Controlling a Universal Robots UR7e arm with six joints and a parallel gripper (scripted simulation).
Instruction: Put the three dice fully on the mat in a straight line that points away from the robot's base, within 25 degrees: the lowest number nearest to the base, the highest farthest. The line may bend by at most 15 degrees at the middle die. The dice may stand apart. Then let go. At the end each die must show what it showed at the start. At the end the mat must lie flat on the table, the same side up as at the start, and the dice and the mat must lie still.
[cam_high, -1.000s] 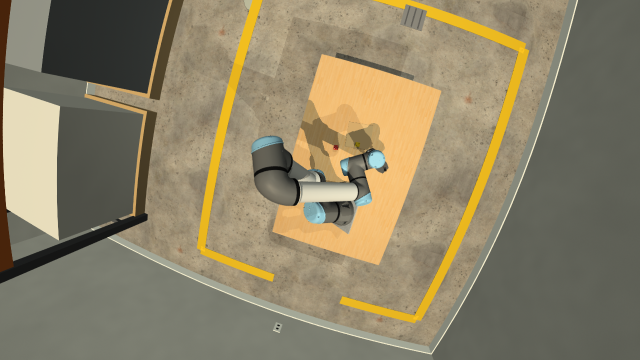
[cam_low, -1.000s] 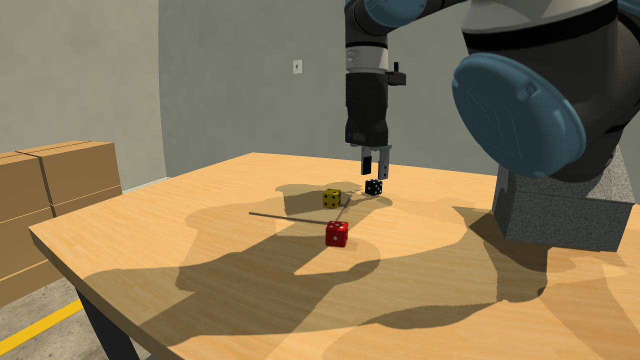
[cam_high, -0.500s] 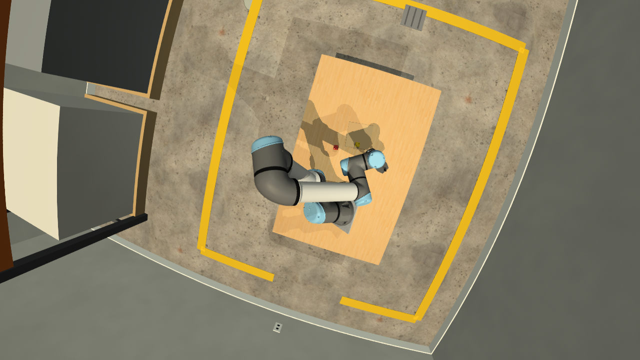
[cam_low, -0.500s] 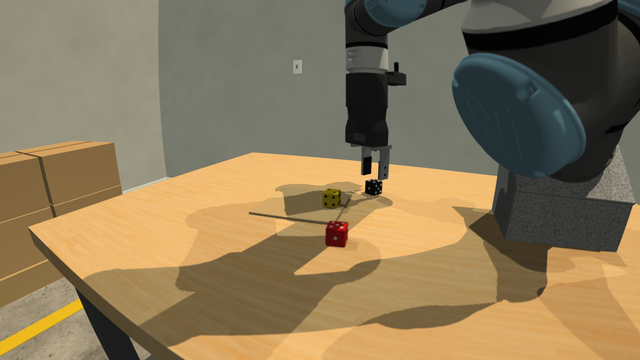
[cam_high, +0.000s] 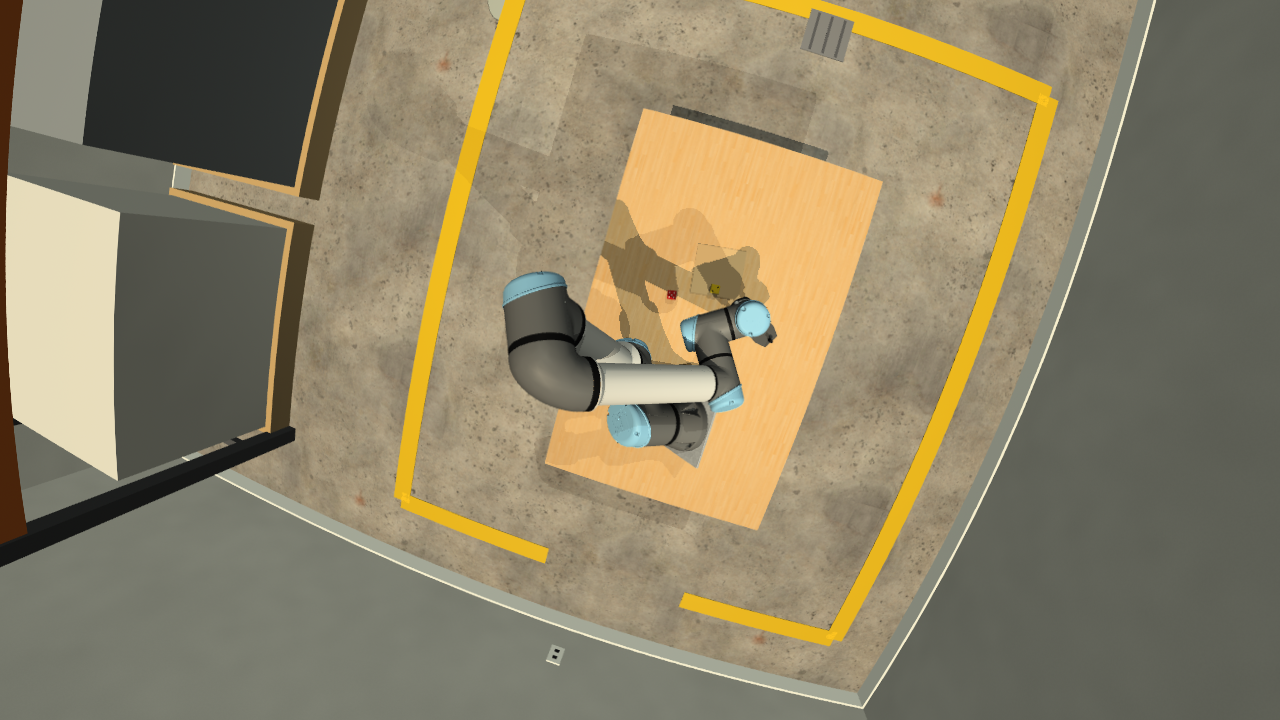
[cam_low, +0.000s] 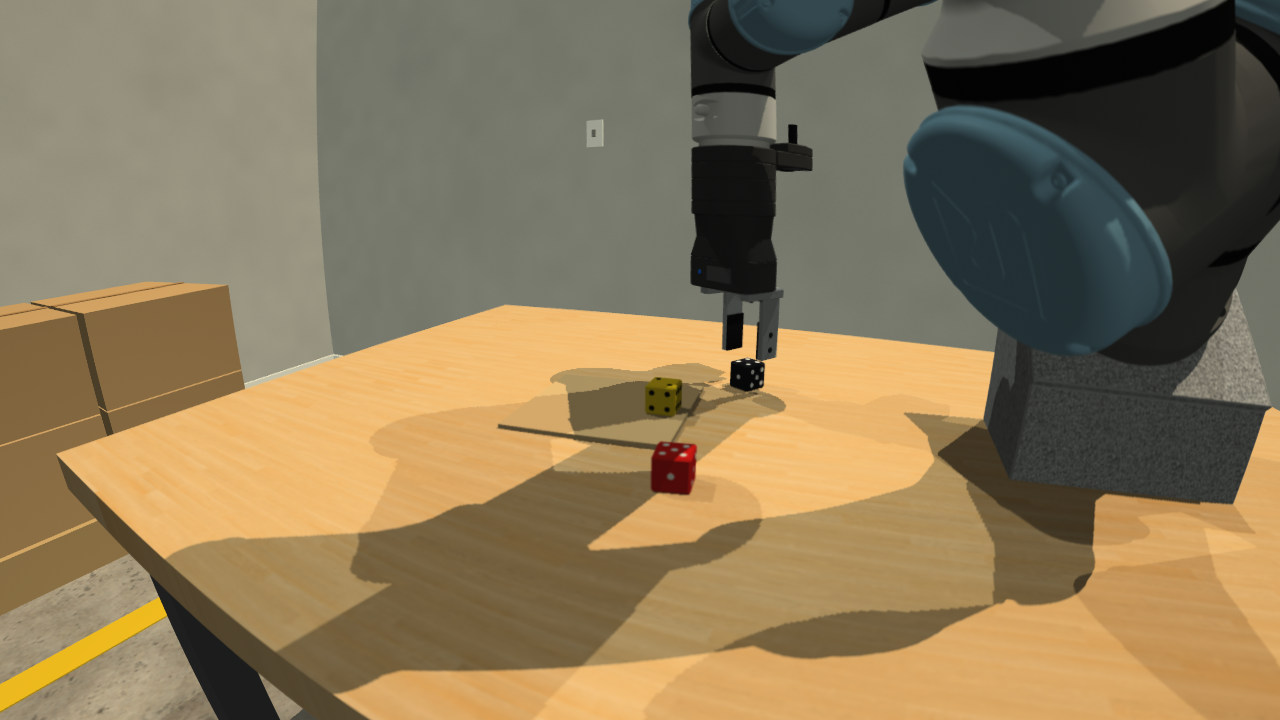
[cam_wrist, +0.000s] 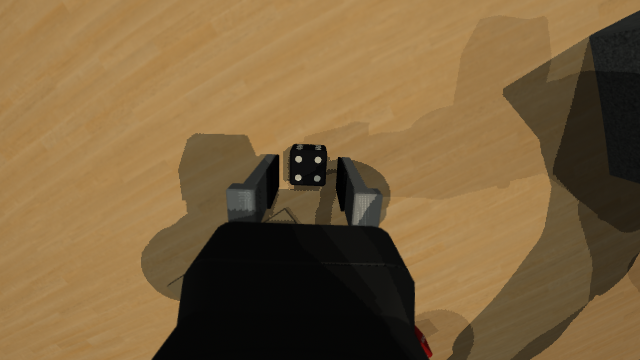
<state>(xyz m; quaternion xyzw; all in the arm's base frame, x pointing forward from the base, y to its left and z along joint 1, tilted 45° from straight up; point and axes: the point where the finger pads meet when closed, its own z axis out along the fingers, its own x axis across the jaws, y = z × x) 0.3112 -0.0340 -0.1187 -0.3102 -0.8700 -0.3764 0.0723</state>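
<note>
Now: hand 40 mm above the black die. Also, from my hand: tan mat: 110 mm ahead, 90 mm to the left, 50 mm below; then red die: 210 mm to the left, 40 mm below, 20 mm ahead; then yellow die: 90 mm to the left, 60 mm ahead, 30 mm below.
</note>
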